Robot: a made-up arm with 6 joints.
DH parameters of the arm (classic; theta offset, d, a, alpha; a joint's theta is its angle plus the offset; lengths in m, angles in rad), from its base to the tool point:
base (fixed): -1.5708 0.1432 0 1.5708
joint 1: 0 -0.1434 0.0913 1.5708
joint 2: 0 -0.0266 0.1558 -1.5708
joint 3: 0 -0.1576 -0.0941 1.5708
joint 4: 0 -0.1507 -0.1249 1.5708
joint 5: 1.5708 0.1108 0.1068 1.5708
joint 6: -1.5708 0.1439 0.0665 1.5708
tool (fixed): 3.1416 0.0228 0 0
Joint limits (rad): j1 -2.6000..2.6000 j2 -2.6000..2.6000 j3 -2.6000..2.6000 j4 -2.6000..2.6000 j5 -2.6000..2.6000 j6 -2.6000..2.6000
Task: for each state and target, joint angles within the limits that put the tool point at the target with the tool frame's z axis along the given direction. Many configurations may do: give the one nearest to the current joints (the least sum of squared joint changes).
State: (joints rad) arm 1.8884 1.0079 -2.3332 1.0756 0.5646 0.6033
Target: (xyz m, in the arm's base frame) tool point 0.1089 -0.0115 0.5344 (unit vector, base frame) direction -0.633 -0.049 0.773
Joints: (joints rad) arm 1.5258 0.6564 -2.0739 0.7350 -0.3568 0.3429
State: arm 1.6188 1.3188 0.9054 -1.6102 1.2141 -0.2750
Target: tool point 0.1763 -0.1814 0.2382 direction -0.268 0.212 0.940
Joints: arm 1.4035 1.4466 0.8349 -0.8549 1.6048 -0.1644
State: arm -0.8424 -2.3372 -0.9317 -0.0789 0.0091 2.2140
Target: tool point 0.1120 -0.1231 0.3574 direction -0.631 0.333 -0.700
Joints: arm -1.5565 -1.7592 -0.9435 -0.1722 0.3077 2.5845
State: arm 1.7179 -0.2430 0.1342 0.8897 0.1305 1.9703
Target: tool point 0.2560 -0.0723 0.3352 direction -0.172 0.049 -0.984
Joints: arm 0.9415 -0.2887 0.4675 1.6787 -0.3472 1.6811
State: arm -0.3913 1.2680 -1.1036 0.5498 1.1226 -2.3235
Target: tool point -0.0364 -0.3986 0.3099 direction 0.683 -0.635 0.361
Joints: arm 0.1787 1.6337 -1.6362 0.4061 0.5302 -2.6000
